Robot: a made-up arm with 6 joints. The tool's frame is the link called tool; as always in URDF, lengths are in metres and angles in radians. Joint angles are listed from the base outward. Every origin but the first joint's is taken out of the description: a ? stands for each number. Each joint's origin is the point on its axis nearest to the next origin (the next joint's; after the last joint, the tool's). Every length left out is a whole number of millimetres.
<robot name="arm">
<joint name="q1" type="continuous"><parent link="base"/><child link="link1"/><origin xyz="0 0 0.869" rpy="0 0 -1.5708"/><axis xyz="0 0 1"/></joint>
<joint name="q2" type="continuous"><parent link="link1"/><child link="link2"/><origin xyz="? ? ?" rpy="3.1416 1.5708 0"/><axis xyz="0 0 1"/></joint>
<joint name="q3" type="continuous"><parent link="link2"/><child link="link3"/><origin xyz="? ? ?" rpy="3.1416 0 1.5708"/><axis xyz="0 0 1"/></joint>
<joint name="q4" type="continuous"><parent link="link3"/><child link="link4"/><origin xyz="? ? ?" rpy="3.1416 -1.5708 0"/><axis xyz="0 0 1"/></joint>
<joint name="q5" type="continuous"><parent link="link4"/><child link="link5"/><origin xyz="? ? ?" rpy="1.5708 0 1.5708"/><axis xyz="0 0 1"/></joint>
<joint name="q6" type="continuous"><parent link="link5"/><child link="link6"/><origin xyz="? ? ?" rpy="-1.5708 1.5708 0"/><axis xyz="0 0 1"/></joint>
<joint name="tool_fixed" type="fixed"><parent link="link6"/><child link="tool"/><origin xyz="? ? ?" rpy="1.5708 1.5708 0"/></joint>
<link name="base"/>
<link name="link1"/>
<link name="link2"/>
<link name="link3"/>
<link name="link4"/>
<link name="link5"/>
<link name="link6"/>
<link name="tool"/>
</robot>
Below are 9 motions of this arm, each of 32 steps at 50 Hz.
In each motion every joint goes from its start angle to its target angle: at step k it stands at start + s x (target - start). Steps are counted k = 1, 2, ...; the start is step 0. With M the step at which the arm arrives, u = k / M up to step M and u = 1 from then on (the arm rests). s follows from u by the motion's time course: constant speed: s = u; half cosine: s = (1 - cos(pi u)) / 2; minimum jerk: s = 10 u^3 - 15 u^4 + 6 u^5.
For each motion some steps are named. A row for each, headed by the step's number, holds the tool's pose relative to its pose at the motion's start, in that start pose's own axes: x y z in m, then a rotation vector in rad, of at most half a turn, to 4 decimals.
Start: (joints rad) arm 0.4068 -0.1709 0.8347 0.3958 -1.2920 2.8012
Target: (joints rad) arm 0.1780 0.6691 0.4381 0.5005 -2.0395 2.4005
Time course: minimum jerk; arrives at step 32
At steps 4, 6, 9, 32:
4: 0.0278 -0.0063 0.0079 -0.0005 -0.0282 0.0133
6: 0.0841 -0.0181 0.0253 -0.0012 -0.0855 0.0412
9: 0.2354 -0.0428 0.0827 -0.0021 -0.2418 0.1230
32: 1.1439 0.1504 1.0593 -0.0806 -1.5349 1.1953

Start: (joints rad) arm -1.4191 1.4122 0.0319 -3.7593 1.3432 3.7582
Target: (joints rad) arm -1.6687 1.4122 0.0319 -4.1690 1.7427 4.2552
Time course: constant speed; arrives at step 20
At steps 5, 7, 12, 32:
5: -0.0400 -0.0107 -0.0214 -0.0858 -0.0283 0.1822
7: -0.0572 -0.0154 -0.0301 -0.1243 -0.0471 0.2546
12: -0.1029 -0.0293 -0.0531 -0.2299 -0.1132 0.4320
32: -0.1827 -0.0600 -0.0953 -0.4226 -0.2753 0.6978

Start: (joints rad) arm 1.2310 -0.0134 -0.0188 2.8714 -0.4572 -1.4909
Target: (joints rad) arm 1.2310 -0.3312 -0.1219 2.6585 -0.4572 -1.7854
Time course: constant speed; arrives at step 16
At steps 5, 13, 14, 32:
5: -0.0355 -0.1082 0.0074 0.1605 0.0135 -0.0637
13: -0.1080 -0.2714 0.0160 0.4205 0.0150 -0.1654
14: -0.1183 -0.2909 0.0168 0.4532 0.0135 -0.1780
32: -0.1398 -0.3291 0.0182 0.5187 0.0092 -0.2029

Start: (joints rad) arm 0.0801 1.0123 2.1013 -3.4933 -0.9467 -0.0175
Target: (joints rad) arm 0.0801 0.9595 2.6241 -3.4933 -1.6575 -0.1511
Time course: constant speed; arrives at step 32
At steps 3, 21, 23, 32:
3: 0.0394 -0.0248 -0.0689 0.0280 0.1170 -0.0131
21: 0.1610 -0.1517 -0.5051 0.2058 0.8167 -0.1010
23: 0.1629 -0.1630 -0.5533 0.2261 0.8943 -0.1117
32: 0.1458 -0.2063 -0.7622 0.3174 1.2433 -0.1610

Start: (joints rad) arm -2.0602 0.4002 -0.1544 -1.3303 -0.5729 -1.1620
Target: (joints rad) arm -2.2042 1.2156 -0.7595 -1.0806 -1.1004 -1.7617
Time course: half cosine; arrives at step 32
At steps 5, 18, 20, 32:
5: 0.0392 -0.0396 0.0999 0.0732 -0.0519 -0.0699
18: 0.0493 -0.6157 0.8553 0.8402 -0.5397 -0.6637
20: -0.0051 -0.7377 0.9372 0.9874 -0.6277 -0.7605
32: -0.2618 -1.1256 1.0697 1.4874 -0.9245 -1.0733

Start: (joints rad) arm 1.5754 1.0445 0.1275 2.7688 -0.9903 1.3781
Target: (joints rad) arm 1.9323 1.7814 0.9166 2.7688 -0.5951 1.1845
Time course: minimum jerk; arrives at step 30
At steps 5, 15, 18, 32:
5: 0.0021 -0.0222 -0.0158 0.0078 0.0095 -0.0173
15: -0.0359 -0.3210 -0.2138 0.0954 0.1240 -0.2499
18: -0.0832 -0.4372 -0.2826 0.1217 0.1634 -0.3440
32: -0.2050 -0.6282 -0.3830 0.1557 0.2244 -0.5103

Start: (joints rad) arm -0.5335 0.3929 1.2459 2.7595 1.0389 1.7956
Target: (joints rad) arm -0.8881 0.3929 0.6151 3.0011 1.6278 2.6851
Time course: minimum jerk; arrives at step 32
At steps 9, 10, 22, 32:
9: 0.0668 -0.0794 0.0850 -0.1004 -0.0444 -0.1713
10: 0.0835 -0.1041 0.1105 -0.1278 -0.0526 -0.2226
22: 0.1734 -0.5494 0.4979 -0.3984 0.1149 -1.0085
32: 0.1455 -0.6826 0.5886 -0.4106 0.2606 -1.1924

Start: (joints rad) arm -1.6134 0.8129 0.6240 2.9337 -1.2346 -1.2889
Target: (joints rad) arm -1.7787 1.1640 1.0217 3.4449 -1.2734 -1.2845
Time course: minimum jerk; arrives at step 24
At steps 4, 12, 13, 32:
4: 0.0015 0.0059 -0.0054 -0.0108 -0.0126 -0.0080
12: 0.0073 0.0824 -0.0823 -0.1547 -0.1809 -0.1037
13: 0.0058 0.0949 -0.0963 -0.1792 -0.2097 -0.1182
32: -0.0146 0.1605 -0.1775 -0.3132 -0.3690 -0.1880

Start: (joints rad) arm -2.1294 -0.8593 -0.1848 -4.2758 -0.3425 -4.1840
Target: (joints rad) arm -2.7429 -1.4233 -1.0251 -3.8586 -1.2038 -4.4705
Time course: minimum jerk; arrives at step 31
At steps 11, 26, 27, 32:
11: -0.0653 0.0317 0.1434 -0.1529 -0.1528 0.2382
26: -0.3748 0.1085 0.4824 -0.6548 -0.2890 0.9818
27: -0.3822 0.1090 0.4883 -0.6659 -0.2865 0.9960
32: -0.3909 0.1096 0.4951 -0.6791 -0.2832 1.0127

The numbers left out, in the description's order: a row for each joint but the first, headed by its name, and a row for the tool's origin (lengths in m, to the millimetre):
q2: 0 0.096 0
q3: -0.564 0 0
q4: -1.123 -0.214 0
q5: 0 0 0
q6: 0 -0.217 0
tool: 0 0 0

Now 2 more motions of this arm.
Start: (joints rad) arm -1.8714 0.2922 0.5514 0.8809 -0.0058 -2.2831
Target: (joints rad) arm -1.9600 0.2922 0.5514 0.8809 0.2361 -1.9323
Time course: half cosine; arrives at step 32
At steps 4, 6, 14, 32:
4: 0.0000 0.0007 0.0037 -0.0142 0.0028 0.0064
6: 0.0000 0.0015 0.0081 -0.0315 0.0060 0.0143
14: -0.0012 0.0071 0.0388 -0.1512 0.0251 0.0696
32: -0.0080 0.0179 0.0958 -0.3787 0.0458 0.1785

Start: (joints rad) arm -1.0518 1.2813 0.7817 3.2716 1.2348 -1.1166
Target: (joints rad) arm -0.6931 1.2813 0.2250 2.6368 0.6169 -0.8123
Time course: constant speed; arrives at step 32
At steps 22, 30, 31, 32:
22: 0.3581 -0.0657 0.5160 -0.2001 -0.2518 -0.1863
30: 0.4780 -0.0167 0.6801 -0.2088 -0.2922 -0.2230
31: 0.4925 -0.0081 0.6990 -0.2081 -0.2947 -0.2262
32: 0.5069 0.0010 0.7174 -0.2072 -0.2965 -0.2291

